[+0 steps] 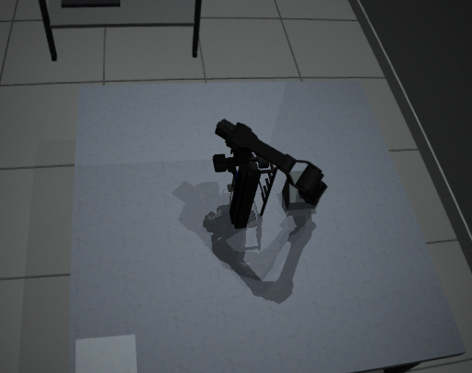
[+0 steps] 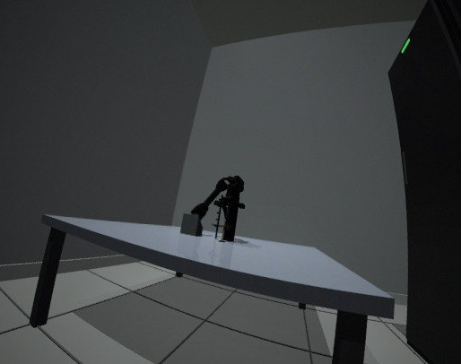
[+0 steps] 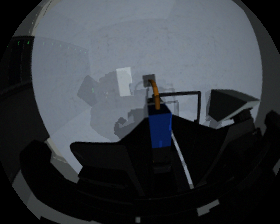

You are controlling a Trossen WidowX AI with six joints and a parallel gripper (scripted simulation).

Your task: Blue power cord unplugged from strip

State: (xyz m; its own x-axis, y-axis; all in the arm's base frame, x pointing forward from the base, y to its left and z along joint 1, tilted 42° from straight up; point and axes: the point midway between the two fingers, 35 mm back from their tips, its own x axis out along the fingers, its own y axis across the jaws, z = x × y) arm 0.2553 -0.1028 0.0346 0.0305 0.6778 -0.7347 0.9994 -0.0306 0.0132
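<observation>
My gripper tip is 3 cm to the right of the blue plug. Round my gripper tip: thin black bar: 9 cm behind, 9 cm to the left, 1 cm above.
</observation>
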